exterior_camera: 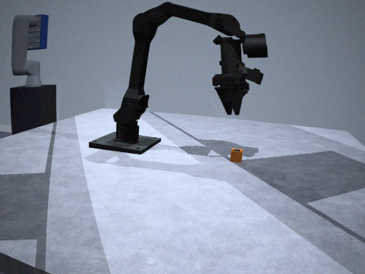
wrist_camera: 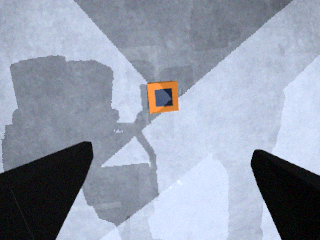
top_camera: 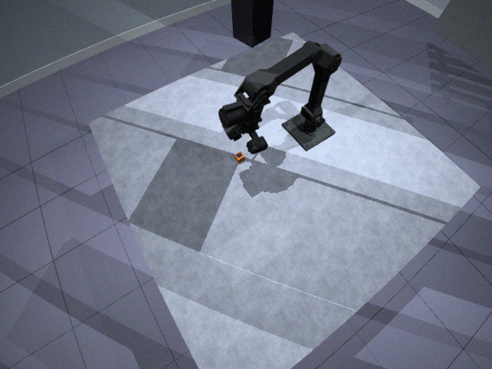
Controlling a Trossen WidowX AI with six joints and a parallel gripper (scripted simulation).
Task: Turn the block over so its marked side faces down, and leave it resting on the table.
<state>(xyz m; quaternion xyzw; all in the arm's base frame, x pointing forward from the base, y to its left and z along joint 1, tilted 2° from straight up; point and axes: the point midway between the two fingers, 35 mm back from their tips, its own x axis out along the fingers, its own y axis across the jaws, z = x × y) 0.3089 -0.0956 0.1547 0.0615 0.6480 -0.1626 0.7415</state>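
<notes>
My gripper tip is now 100 mm above the orange block, 20 mm short of it and 10 mm to the left of it.
</notes>
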